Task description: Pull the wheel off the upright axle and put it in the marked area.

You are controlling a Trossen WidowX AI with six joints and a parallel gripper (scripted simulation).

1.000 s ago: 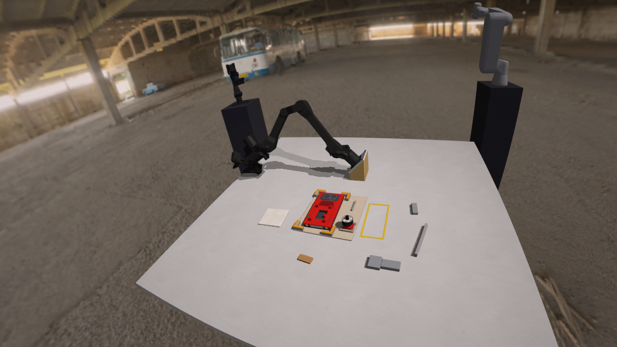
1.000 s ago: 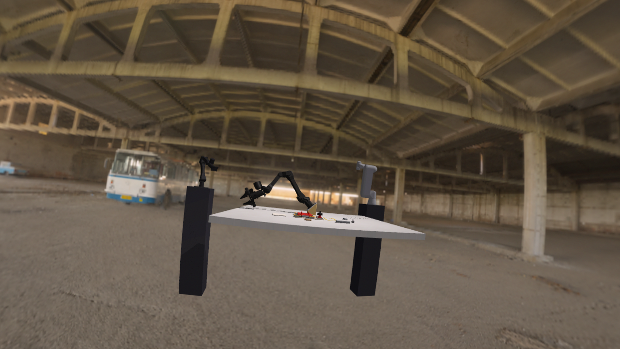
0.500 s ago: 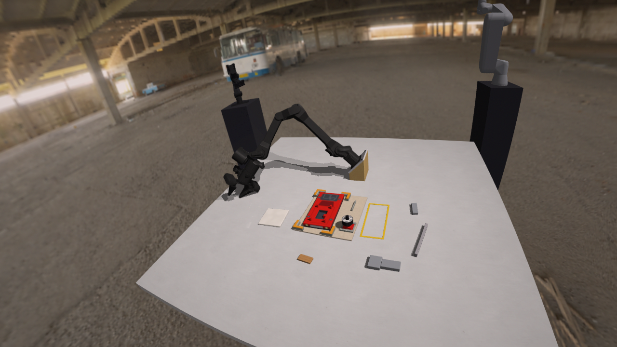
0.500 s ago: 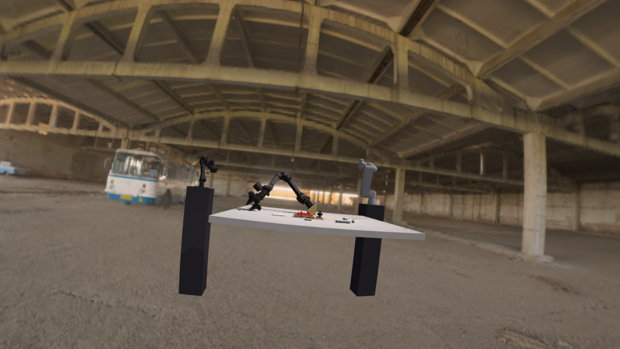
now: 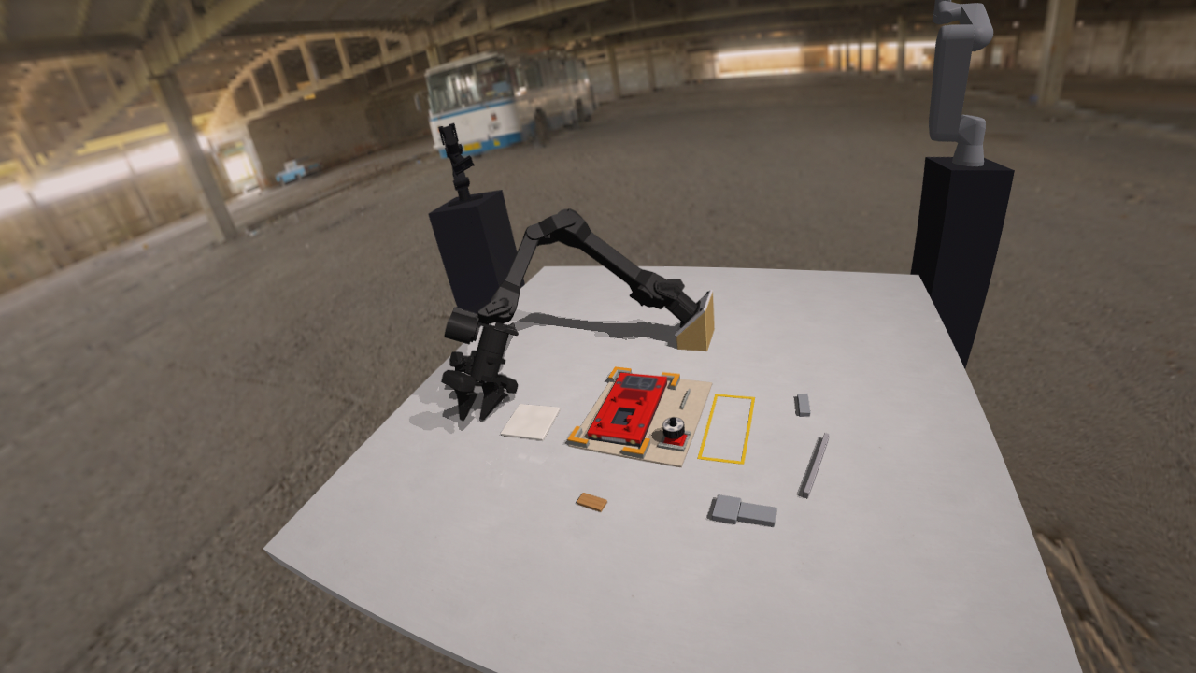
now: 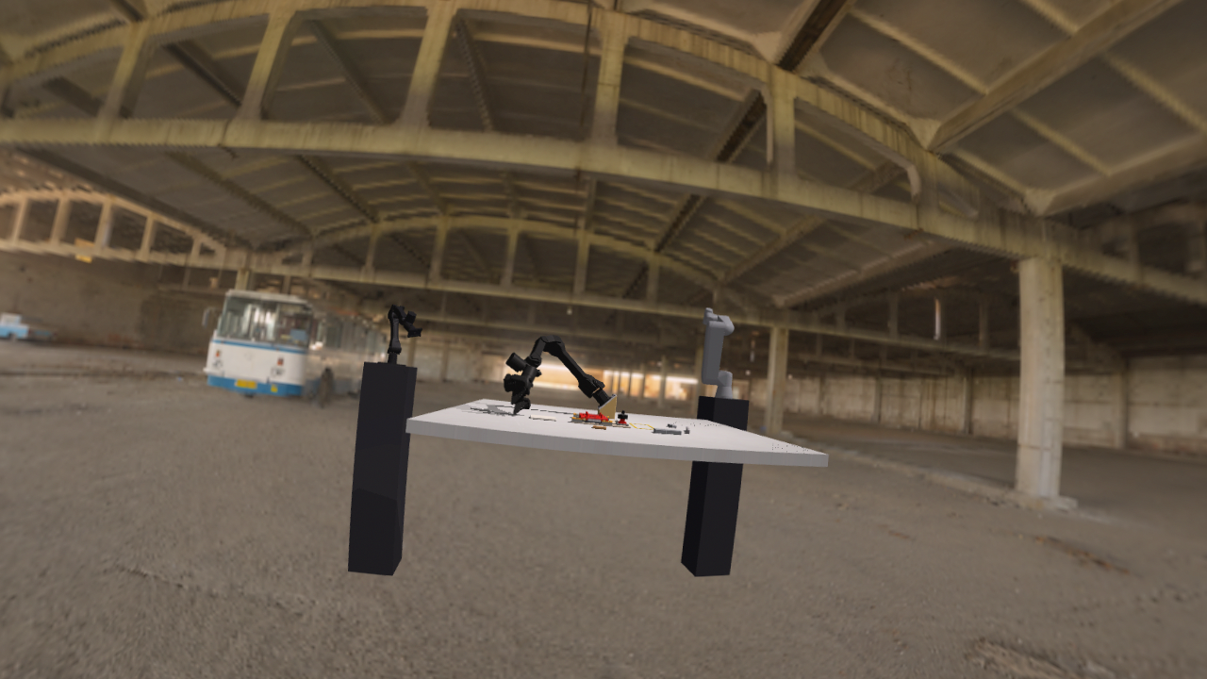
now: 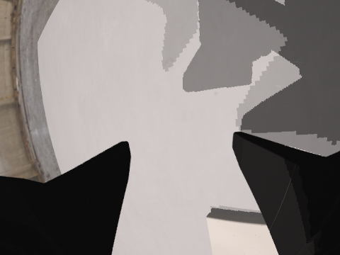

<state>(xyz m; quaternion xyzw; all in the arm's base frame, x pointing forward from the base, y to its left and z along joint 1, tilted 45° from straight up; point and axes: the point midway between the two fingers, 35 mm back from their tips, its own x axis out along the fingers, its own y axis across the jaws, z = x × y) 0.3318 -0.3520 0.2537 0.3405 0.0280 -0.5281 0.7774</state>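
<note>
My gripper tip is now 10 mm short of the wheel, 430 mm to the right of it and 10 mm below it. Round my gripper tip: brown chip (160 mm ahead, 310 mm to the left, 20 mm below); upright axle (430 mm to the left, 10 mm above); white tile (30 mm behind, 120 mm to the left, 20 mm below).
</note>
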